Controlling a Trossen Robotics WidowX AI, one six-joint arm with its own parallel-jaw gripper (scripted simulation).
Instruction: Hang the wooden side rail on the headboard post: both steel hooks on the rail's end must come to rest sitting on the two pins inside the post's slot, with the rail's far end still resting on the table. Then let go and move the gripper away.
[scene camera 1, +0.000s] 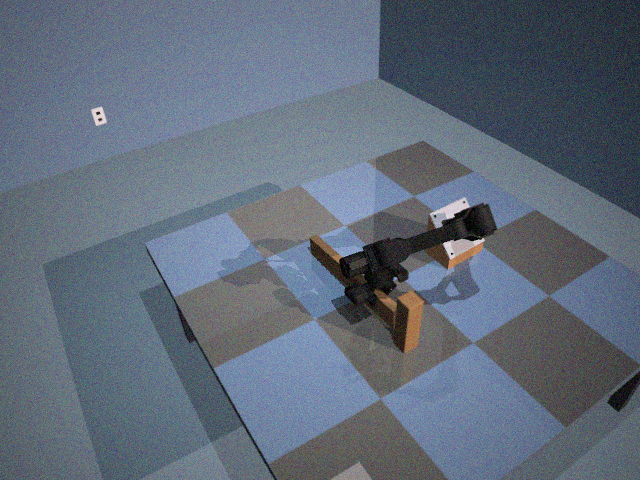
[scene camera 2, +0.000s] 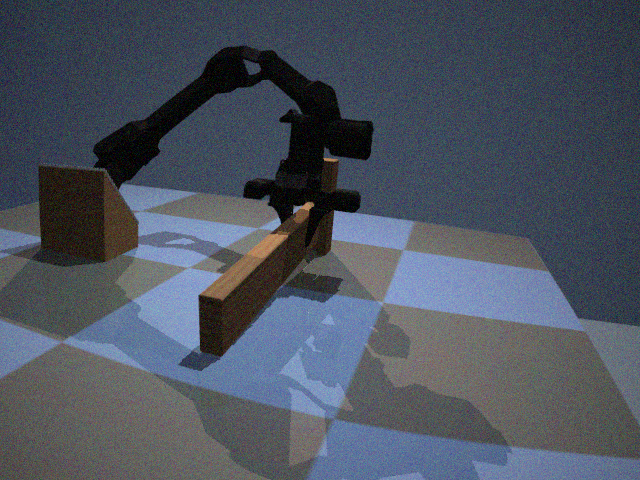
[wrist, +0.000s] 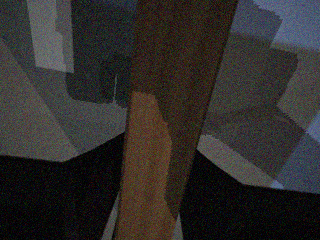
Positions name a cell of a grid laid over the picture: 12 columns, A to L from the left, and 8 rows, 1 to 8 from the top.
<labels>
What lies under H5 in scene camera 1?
My gripper.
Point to a wooden side rail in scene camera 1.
G5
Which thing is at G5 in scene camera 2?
A headboard post.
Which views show the wooden side rail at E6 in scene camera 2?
Scene camera 1, scene camera 2 and the wrist view: all of them.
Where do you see a wooden side rail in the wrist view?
G3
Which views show my gripper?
Scene camera 1, scene camera 2 and the wrist view: all of them.
</labels>
